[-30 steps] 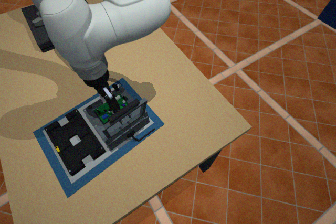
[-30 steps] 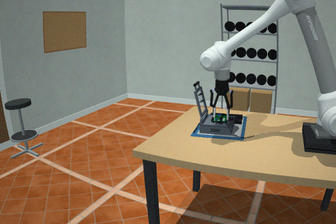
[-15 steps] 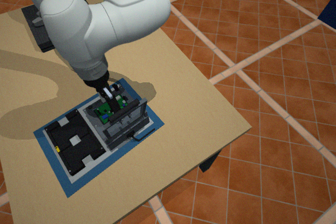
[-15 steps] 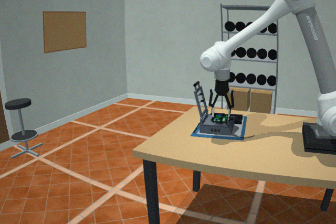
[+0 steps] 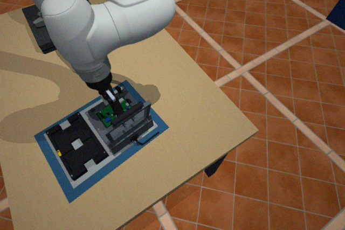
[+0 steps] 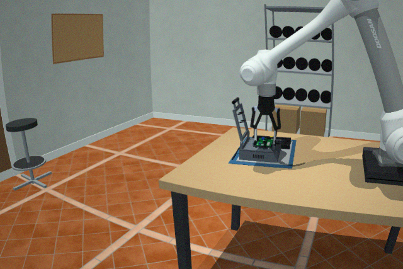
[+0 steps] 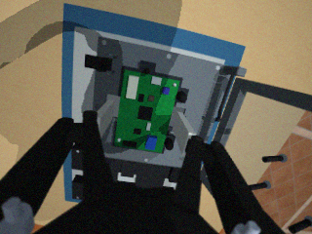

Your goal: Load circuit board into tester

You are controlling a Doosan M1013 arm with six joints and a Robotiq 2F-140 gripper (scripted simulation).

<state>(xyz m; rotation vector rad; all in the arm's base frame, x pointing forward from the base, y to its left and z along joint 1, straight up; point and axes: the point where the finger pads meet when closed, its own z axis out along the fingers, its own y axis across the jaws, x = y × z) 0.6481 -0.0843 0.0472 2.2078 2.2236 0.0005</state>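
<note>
Right now the pin plate is 3 cm below my hand, 1 cm to the left of it and 1 cm ahead of it. The rest, counted from my hand: latch hook 6 cm to the left, 6 cm behind, 1 cm below; lid 12 cm ahead, 9 cm above.
</note>
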